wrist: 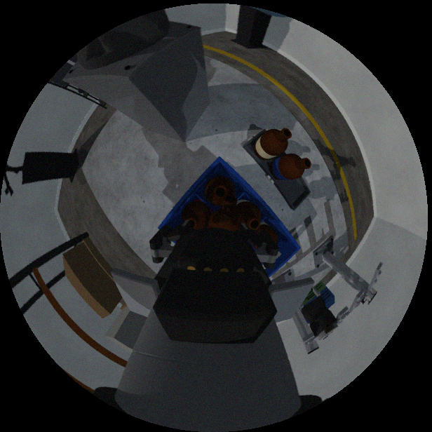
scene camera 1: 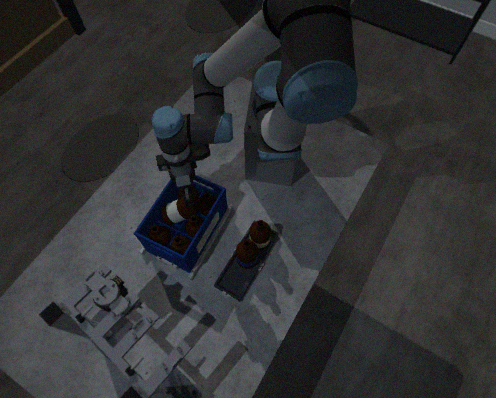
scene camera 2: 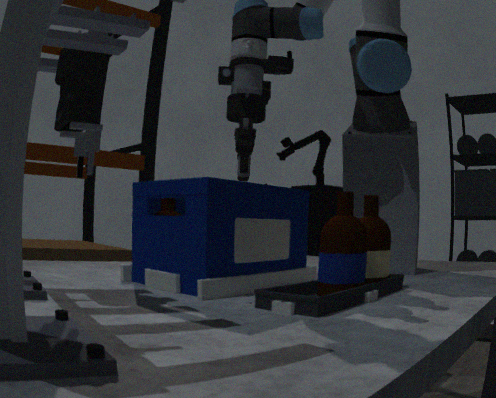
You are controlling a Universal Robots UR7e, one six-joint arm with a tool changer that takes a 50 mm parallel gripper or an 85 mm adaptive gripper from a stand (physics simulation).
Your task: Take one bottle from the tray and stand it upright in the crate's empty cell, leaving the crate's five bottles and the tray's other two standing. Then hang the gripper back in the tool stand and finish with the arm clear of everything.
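Frame: origin at the arm's base, x back, y right, z up, level; millimetres.
Where they show: arm's base at its link origin: (scene camera 2: 382,126).
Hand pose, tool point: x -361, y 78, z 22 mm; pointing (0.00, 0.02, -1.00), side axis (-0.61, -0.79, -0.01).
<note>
Each offset is from my tool point to the top centre of the thing.
The blue crate @[dx -56, dy -12, dz -196 mm] (scene camera 1: 162,252) (scene camera 2: 170,250) (wrist: 291,250) holds several brown bottles with their necks up. A white-labelled bottle @[dx -28, dy -2, dz -188 mm] (scene camera 1: 174,211) (wrist: 223,219) lies tilted across the crate's top, over the cells. My gripper (scene camera 1: 186,194) (scene camera 2: 243,175) (wrist: 217,227) points down just above this bottle's shoulder, its fingers apart on either side; the gripper body hides part of the bottle in the wrist view. The dark tray @[dx -11, dy -253, dz -346 mm] (scene camera 1: 235,280) (scene camera 2: 345,302) (wrist: 295,192) holds a blue-labelled bottle @[dx -8, dy -250, dz -212 mm] (scene camera 1: 246,251) (scene camera 2: 343,240) (wrist: 290,166) and a cream-labelled bottle @[dx +74, dy -243, dz -212 mm] (scene camera 1: 260,232) (scene camera 2: 378,235) (wrist: 272,144), both upright.
The tool stand (scene camera 1: 107,345) (scene camera 2: 15,175) (wrist: 345,270) rises at the table's near side, with another gripper (scene camera 2: 82,90) (wrist: 320,316) hanging in it. The robot's grey pedestal (scene camera 1: 270,170) (scene camera 2: 382,165) (wrist: 172,95) is behind the crate and tray. Pale locating strips edge the crate's base.
</note>
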